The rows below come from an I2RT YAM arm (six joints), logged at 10 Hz.
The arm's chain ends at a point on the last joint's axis. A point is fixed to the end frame.
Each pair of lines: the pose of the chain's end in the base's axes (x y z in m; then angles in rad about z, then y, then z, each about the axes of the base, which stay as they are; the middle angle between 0 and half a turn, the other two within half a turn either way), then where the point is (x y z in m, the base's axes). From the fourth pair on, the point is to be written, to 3 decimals.
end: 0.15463 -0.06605 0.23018 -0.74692 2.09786 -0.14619
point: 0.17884 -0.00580 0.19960
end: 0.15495 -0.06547 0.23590 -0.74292 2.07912 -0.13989
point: 0.17948 -0.00509 0.20583
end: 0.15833 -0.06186 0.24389 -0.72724 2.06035 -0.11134
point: 0.18218 -0.00064 0.21500
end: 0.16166 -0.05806 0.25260 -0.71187 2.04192 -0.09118
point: 0.185 0.004 0.225
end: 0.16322 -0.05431 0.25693 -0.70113 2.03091 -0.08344
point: 0.187 0.008 0.230
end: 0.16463 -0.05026 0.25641 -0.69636 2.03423 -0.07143
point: 0.188 0.012 0.230
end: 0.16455 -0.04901 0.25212 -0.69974 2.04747 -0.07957
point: 0.188 0.013 0.225
